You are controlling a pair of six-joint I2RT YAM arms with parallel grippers.
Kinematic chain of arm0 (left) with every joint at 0, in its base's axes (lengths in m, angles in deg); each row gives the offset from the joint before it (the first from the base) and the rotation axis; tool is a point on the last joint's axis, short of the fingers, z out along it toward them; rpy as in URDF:
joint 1: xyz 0 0 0.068 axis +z
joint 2: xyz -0.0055 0.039 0.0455 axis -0.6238 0.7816 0
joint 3: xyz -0.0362 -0.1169 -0.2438 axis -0.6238 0.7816 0
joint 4: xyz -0.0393 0.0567 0.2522 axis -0.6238 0.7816 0
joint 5: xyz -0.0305 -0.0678 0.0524 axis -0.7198 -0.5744 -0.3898
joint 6: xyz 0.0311 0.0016 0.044 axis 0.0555 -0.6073 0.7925
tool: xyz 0 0 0 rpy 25.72 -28.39 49.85
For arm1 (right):
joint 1: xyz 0 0 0.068 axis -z
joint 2: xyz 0.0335 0.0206 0.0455 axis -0.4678 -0.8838 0
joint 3: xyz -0.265 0.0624 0.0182 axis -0.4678 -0.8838 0
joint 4: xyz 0.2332 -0.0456 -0.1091 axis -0.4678 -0.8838 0
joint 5: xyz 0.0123 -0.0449 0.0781 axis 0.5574 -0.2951 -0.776
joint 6: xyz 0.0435 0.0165 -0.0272 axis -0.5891 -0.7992 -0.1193
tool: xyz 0 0 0 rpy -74.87 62.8 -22.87
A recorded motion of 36 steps. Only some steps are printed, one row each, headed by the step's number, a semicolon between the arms.
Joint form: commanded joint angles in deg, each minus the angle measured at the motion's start. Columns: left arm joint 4, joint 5, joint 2, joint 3, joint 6, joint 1; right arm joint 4, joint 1, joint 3, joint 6, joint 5, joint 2.
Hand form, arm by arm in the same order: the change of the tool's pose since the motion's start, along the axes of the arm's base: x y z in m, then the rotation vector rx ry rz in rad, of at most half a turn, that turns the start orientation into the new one. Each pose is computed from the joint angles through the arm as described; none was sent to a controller.
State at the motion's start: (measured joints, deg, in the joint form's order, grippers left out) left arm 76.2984 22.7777 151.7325 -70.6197 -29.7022 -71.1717; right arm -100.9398 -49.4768 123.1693 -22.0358 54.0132 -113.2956
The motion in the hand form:
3: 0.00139 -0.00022 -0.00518 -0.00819 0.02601 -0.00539; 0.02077 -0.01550 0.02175 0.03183 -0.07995 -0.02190
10: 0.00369 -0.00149 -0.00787 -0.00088 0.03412 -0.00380; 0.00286 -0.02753 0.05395 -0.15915 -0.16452 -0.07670
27: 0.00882 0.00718 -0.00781 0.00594 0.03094 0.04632; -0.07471 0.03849 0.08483 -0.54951 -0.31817 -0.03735
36: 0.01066 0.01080 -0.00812 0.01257 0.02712 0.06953; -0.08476 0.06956 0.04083 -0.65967 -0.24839 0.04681
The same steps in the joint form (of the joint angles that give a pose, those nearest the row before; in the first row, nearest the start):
3: -0.02 -1.23 0.45 0.51 -0.47 0.23; 0.23 2.81 4.92 1.22 -1.10 -0.74
10: 0.11 -1.10 1.15 0.30 -0.44 0.25; -6.18 2.69 4.42 6.62 10.19 5.20
27: 0.14 0.08 1.07 0.34 -1.00 1.89; -14.68 -12.34 1.19 11.31 37.47 13.69
36: 0.08 0.89 0.99 0.48 -1.18 2.52; -16.30 -17.00 0.26 10.90 40.80 8.12

